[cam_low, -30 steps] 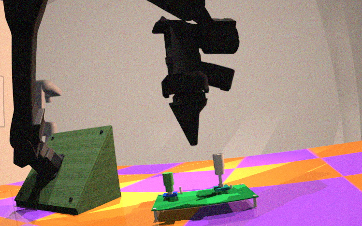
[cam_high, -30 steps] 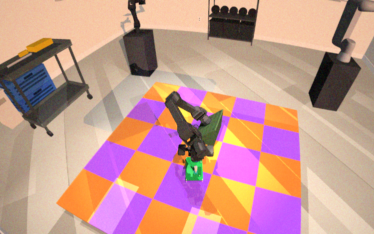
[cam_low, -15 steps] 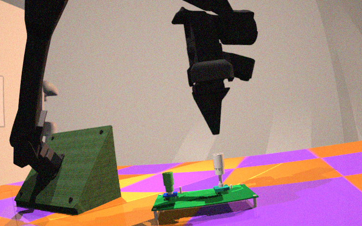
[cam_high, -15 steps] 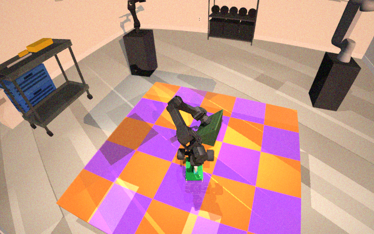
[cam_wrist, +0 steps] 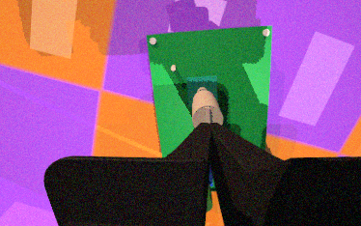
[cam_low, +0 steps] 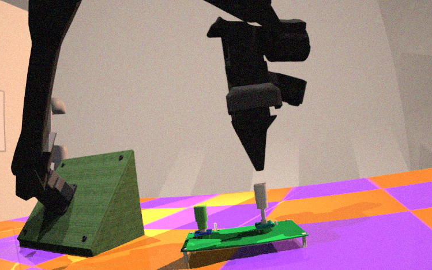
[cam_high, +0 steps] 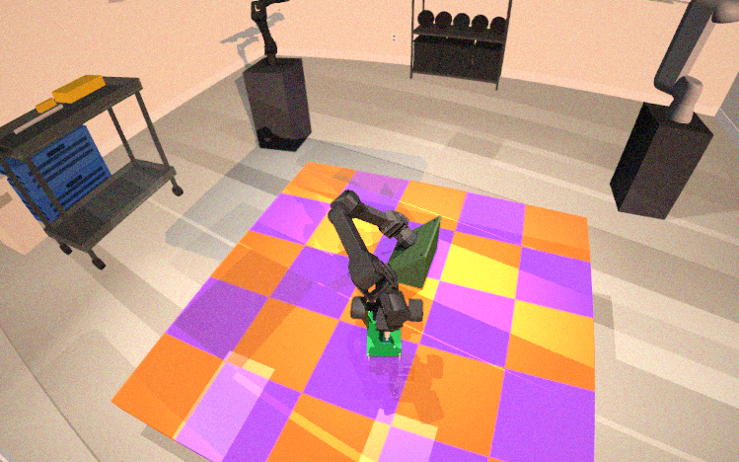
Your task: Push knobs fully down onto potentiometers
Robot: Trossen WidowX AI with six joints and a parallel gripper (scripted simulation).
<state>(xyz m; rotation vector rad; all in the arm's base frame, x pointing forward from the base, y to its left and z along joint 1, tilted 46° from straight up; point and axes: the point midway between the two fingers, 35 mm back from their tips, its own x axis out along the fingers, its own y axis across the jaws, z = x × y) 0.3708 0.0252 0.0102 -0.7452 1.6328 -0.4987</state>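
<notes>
Right now the white knob is 30 mm below my gripper tip.
</notes>
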